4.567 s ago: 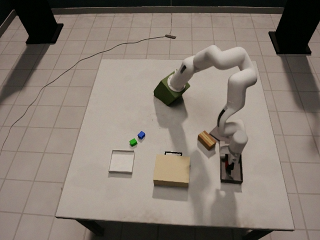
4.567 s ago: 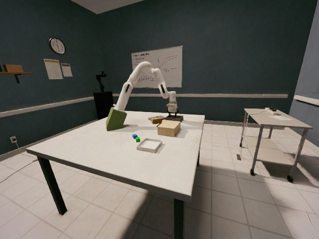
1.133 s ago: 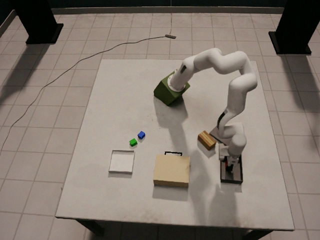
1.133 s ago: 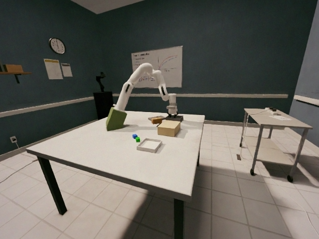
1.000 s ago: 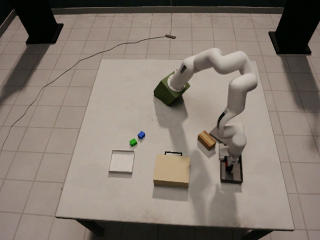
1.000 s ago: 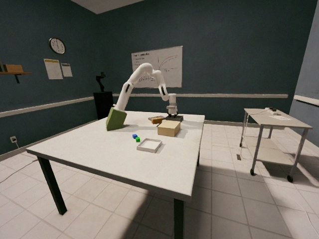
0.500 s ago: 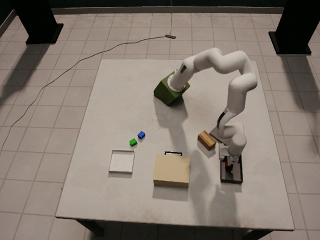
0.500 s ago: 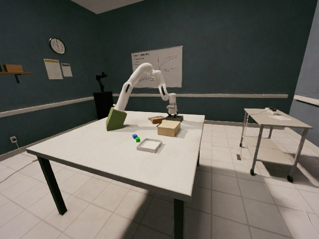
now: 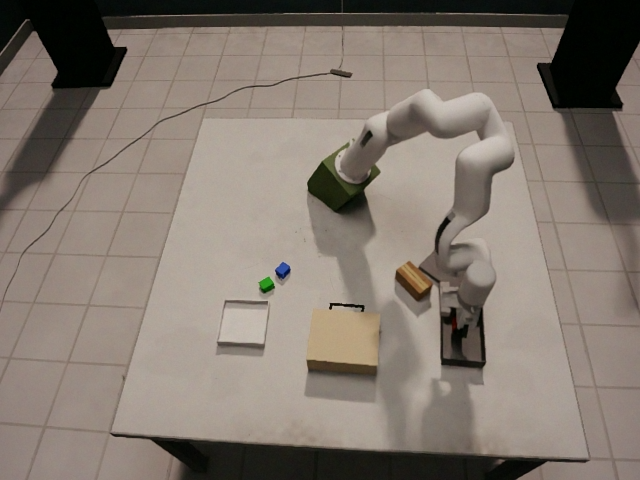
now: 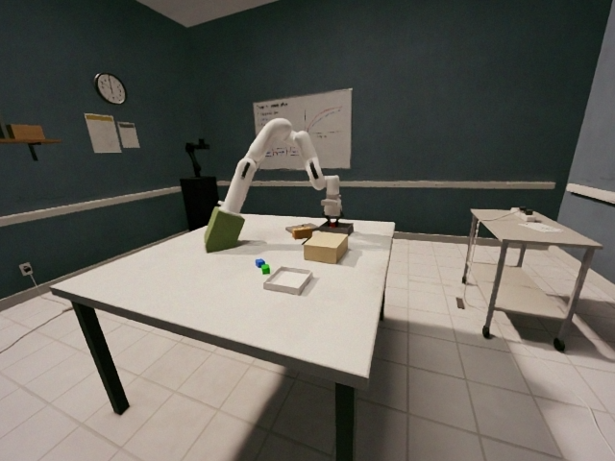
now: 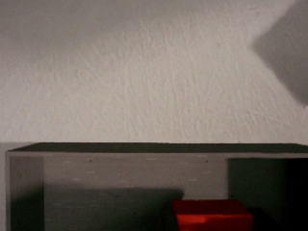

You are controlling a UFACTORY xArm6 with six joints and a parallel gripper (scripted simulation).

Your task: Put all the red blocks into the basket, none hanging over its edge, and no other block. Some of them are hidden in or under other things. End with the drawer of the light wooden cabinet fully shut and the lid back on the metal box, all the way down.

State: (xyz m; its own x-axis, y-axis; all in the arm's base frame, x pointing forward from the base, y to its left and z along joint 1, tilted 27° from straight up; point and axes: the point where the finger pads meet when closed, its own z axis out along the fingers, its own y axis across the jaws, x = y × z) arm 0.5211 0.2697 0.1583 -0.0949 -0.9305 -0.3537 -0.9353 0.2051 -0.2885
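Right now the white basket is 640 mm to the right of my hand, 50 mm below it and 20 mm behind it. Also, from my hand: light wooden cabinet: 340 mm to the right, 40 mm ahead, 20 mm below; then drawer: 340 mm to the right, 30 mm ahead, 20 mm below; then grey metal lid: 210 mm behind, 50 mm below, 20 mm to the left.
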